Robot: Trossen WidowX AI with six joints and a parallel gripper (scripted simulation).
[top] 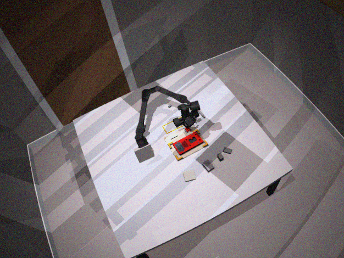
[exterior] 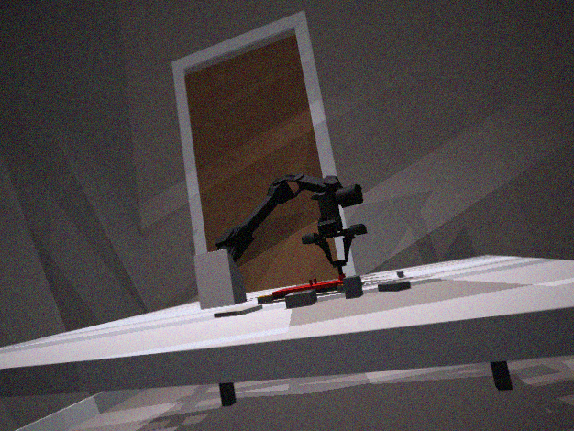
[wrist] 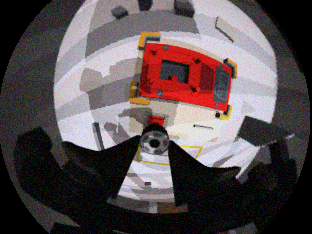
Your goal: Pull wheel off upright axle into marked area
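The upright axle is 3 cm below my gripper tip. Round my gripper tip: white card: 20 cm behind, 33 cm to the right, 6 cm below; dark wheel: right at my gripper tip; grey bar: 17 cm ahead, 6 cm to the left, 6 cm below.
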